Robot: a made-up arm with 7 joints. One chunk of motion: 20 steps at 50 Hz.
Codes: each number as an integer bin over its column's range. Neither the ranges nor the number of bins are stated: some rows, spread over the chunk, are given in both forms.
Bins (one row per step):
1: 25 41 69 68 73 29 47
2: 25 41 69 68 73 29 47
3: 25 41 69 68 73 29 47
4: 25 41 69 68 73 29 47
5: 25 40 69 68 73 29 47
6: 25 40 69 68 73 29 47
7: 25 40 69 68 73 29 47
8: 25 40 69 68 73 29 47
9: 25 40 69 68 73 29 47
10: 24 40 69 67 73 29 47
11: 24 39 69 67 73 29 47
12: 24 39 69 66 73 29 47
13: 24 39 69 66 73 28 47
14: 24 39 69 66 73 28 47
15: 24 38 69 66 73 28 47
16: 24 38 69 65 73 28 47
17: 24 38 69 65 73 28 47
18: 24 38 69 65 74 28 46
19: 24 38 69 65 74 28 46
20: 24 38 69 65 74 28 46
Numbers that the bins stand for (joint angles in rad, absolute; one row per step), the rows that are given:
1: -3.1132 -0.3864 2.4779 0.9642 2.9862 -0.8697 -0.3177
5: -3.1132 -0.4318 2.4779 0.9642 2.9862 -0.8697 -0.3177
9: -3.1132 -0.4318 2.4779 0.9642 2.9862 -0.8697 -0.3177
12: -3.2403 -0.4773 2.4779 0.8600 2.9862 -0.8697 -0.3177
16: -3.2403 -0.5227 2.4779 0.8079 2.9862 -0.9121 -0.3177
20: -3.2403 -0.5227 2.4779 0.8079 3.1132 -0.9121 -0.4447
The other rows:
2: -3.1132 -0.3864 2.4779 0.9642 2.9862 -0.8697 -0.3177
3: -3.1132 -0.3864 2.4779 0.9642 2.9862 -0.8697 -0.3177
4: -3.1132 -0.3864 2.4779 0.9642 2.9862 -0.8697 -0.3177
6: -3.1132 -0.4318 2.4779 0.9642 2.9862 -0.8697 -0.3177
7: -3.1132 -0.4318 2.4779 0.9642 2.9862 -0.8697 -0.3177
8: -3.1132 -0.4318 2.4779 0.9642 2.9862 -0.8697 -0.3177
10: -3.2403 -0.4318 2.4779 0.9121 2.9862 -0.8697 -0.3177
11: -3.2403 -0.4773 2.4779 0.9121 2.9862 -0.8697 -0.3177
13: -3.2403 -0.4773 2.4779 0.8600 2.9862 -0.9121 -0.3177
14: -3.2403 -0.4773 2.4779 0.8600 2.9862 -0.9121 -0.3177
15: -3.2403 -0.5227 2.4779 0.8600 2.9862 -0.9121 -0.3177
17: -3.2403 -0.5227 2.4779 0.8079 2.9862 -0.9121 -0.3177
18: -3.2403 -0.5227 2.4779 0.8079 3.1132 -0.9121 -0.4447
19: -3.2403 -0.5227 2.4779 0.8079 3.1132 -0.9121 -0.4447

